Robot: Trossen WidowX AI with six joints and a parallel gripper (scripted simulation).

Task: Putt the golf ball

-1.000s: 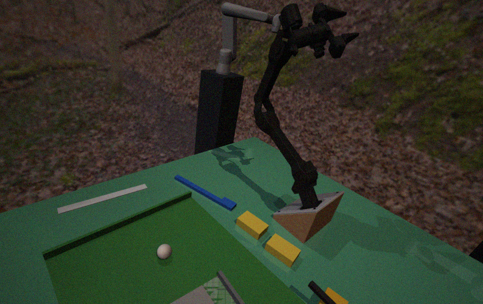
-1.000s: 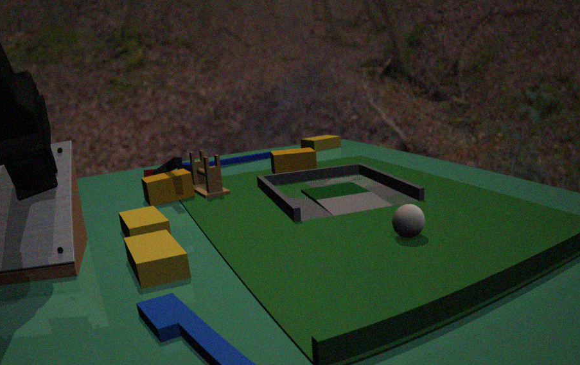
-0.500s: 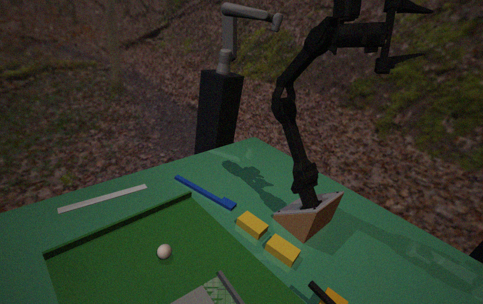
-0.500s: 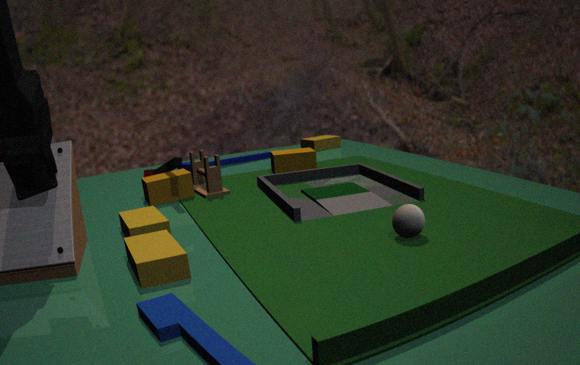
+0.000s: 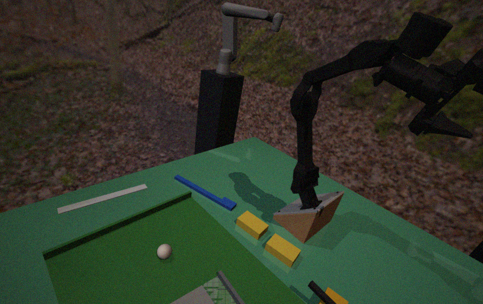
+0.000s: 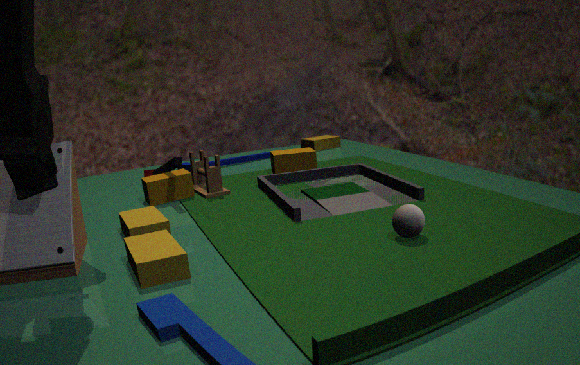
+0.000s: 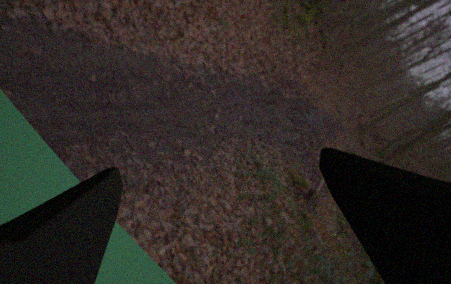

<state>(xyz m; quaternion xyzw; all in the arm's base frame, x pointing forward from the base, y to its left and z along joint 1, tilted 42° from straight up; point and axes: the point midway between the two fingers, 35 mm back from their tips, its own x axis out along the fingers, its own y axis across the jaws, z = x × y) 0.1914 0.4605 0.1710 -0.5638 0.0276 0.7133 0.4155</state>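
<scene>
Now: the red putter 530 mm below my gripper tip and 140 mm ahead of it. The rest, counted from my gripper tip: white golf ball (540 mm below, 520 mm to the right, 310 mm ahead); wooden putter stand (530 mm below, 200 mm ahead, 70 mm to the right); dark green putting mat (560 mm below, 350 mm to the right, 350 mm ahead).
</scene>
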